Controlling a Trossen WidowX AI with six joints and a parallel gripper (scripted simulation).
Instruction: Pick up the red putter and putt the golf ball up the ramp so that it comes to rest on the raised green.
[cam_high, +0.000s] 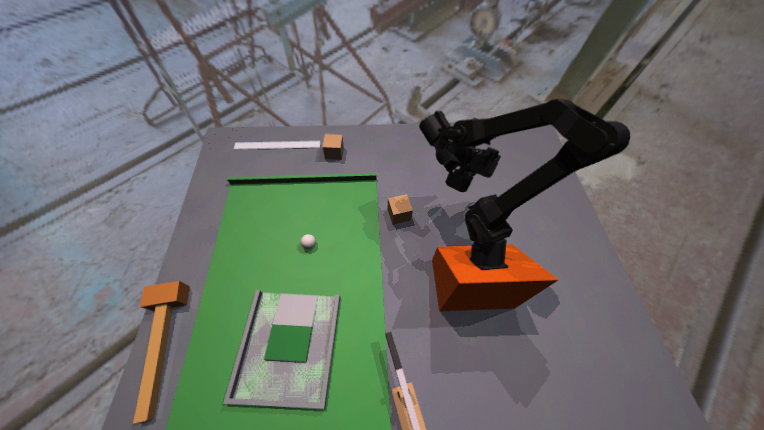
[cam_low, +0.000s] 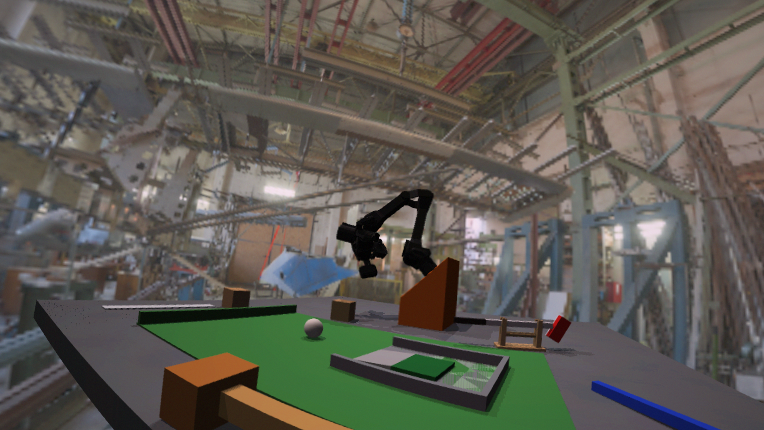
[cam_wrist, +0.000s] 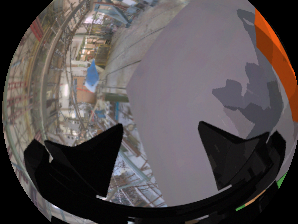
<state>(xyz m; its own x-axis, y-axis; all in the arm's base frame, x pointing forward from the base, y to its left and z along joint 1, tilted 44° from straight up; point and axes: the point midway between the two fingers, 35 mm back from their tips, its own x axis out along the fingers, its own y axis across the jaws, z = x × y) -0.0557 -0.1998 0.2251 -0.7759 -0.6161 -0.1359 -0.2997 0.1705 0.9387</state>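
The wooden rack lies 58 cm to the left of my gripper tip, 30 cm ahead of it and 14 cm below it. Round my gripper tip: white golf ball: 52 cm ahead, 14 cm below, 13 cm to the left; blue bar: 75 cm to the left, 70 cm ahead, 15 cm below.
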